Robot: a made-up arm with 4 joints. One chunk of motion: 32 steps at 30 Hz.
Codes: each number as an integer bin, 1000 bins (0 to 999) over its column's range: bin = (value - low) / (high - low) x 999, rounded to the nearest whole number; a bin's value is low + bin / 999 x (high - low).
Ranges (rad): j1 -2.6..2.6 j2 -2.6..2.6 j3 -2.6..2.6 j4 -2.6..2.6
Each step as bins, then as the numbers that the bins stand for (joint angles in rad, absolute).
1 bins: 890 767 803 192
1 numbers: 2.0326 1.3924 1.5798 -1.6006
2 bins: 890 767 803 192
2 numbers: 2.0326 1.3924 1.5798 -1.6006
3 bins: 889 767 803 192
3 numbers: 2.0274 1.3924 1.5798 -1.6006
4 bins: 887 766 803 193
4 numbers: 2.0170 1.3872 1.5798 -1.5954
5 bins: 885 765 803 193
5 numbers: 2.0066 1.3820 1.5798 -1.5954
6 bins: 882 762 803 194
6 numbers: 1.9910 1.3664 1.5798 -1.5902
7 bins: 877 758 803 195
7 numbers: 1.9650 1.3455 1.5798 -1.5850
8 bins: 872 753 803 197
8 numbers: 1.9389 1.3195 1.5798 -1.5746
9 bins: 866 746 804 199
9 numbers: 1.9077 1.2831 1.5850 -1.5642
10 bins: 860 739 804 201
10 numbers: 1.8765 1.2466 1.5850 -1.5538
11 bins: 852 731 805 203
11 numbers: 1.8348 1.2050 1.5902 -1.5433
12 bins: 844 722 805 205
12 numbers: 1.7932 1.1582 1.5902 -1.5329
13 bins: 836 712 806 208
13 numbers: 1.7516 1.1061 1.5954 -1.5173
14 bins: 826 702 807 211
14 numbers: 1.6995 1.0541 1.6006 -1.5017
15 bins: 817 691 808 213
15 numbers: 1.6527 0.9968 1.6058 -1.4913
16 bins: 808 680 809 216
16 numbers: 1.6058 0.9395 1.6110 -1.4757
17 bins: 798 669 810 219
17 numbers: 1.5538 0.8823 1.6162 -1.4601
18 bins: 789 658 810 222
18 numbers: 1.5069 0.8250 1.6162 -1.4444
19 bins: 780 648 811 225
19 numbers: 1.4601 0.7730 1.6214 -1.4288
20 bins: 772 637 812 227
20 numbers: 1.4184 0.7157 1.6266 -1.4184
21 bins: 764 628 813 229
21 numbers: 1.3768 0.6689 1.6318 -1.4080
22 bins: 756 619 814 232
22 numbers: 1.3351 0.6220 1.6370 -1.3924
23 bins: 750 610 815 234
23 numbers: 1.3039 0.5752 1.6422 -1.3820
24 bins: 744 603 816 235
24 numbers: 1.2727 0.5387 1.6474 -1.3768
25 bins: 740 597 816 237
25 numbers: 1.2519 0.5075 1.6474 -1.3664
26 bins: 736 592 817 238
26 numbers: 1.2310 0.4815 1.6527 -1.3612
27 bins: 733 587 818 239
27 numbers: 1.2154 0.4555 1.6579 -1.3560
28 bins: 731 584 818 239
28 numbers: 1.2050 0.4398 1.6579 -1.3560
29 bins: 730 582 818 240
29 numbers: 1.1998 0.4294 1.6579 -1.3508
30 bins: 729 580 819 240
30 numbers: 1.1946 0.4190 1.6631 -1.3508
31 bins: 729 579 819 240
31 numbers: 1.1946 0.4138 1.6631 -1.3508
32 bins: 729 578 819 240
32 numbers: 1.1946 0.4086 1.6631 -1.3508
